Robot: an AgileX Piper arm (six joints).
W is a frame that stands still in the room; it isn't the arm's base.
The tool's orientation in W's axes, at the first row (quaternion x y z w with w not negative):
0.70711 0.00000 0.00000 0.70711
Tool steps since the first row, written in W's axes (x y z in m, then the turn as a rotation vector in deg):
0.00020 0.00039 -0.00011 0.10 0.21 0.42
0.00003 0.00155 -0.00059 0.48 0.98 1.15
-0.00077 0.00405 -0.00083 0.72 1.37 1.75
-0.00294 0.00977 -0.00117 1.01 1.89 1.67
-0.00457 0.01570 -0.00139 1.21 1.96 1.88
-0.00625 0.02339 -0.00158 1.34 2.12 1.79
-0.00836 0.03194 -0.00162 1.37 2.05 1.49
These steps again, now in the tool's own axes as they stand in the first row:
0.00020 -0.00011 -0.00039 0.10 0.42 -0.21
0.00003 -0.00059 -0.00155 0.48 1.15 -0.98
-0.00077 -0.00083 -0.00405 0.72 1.75 -1.37
-0.00294 -0.00117 -0.00977 1.01 1.67 -1.89
-0.00457 -0.00139 -0.01570 1.21 1.88 -1.96
-0.00625 -0.00158 -0.02339 1.34 1.79 -2.12
-0.00836 -0.00162 -0.03194 1.37 1.49 -2.05

